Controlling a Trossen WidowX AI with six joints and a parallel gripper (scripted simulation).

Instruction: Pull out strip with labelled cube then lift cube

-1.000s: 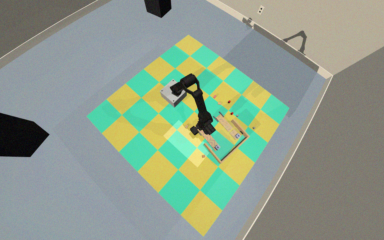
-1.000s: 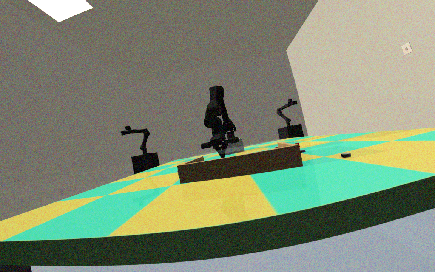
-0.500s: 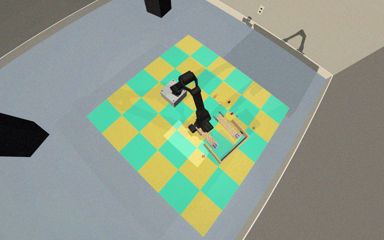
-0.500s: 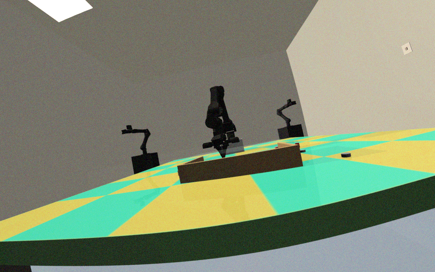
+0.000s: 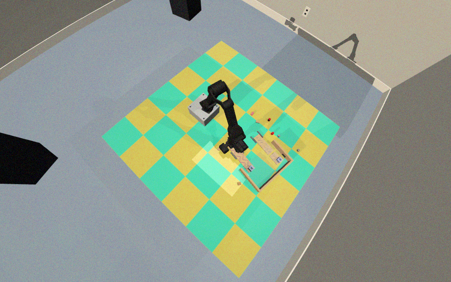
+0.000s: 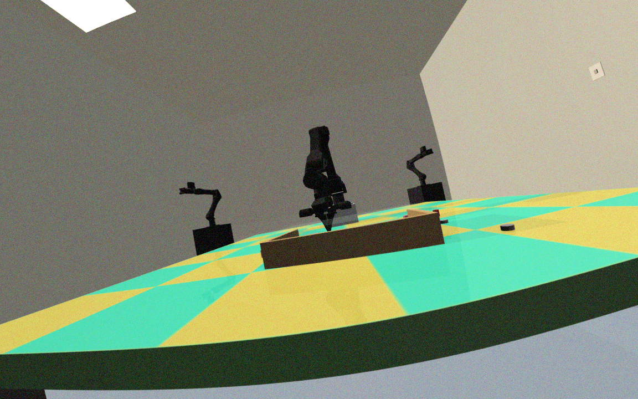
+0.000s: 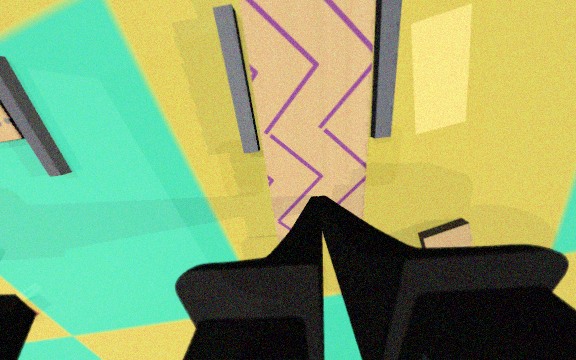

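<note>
My gripper tip is 90 mm short of the zigzag strip and 40 mm to the left of it. From my gripper tip the other things lie so: pink block: 10 mm ahead, 310 mm to the left; then tan block: 170 mm ahead, 200 mm to the right.
</note>
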